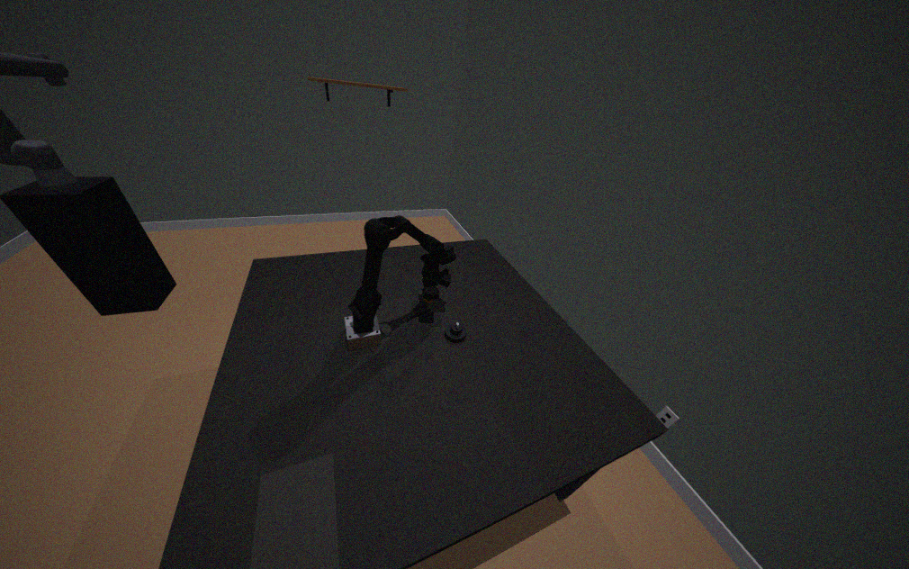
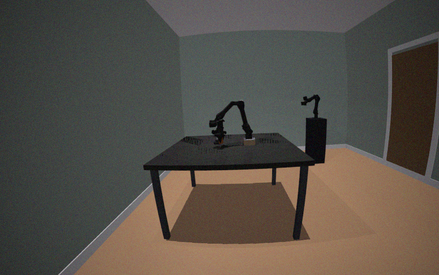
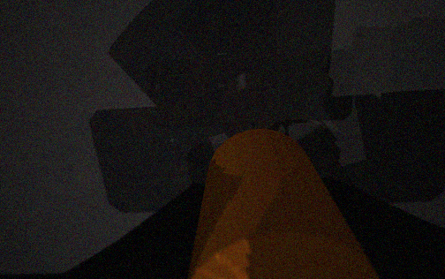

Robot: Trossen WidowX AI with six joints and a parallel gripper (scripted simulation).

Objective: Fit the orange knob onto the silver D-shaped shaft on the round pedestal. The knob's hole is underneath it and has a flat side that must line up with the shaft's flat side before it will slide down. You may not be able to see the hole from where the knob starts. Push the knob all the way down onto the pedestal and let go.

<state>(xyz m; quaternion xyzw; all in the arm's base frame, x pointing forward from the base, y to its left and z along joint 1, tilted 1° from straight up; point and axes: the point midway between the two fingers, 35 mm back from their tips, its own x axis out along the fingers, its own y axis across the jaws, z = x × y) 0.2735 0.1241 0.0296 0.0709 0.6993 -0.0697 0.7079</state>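
The dark round pedestal is 70 mm ahead of my gripper tip, 180 mm to the right of it and 20 mm below it. Round my gripper tip: orange knob 30 mm above.
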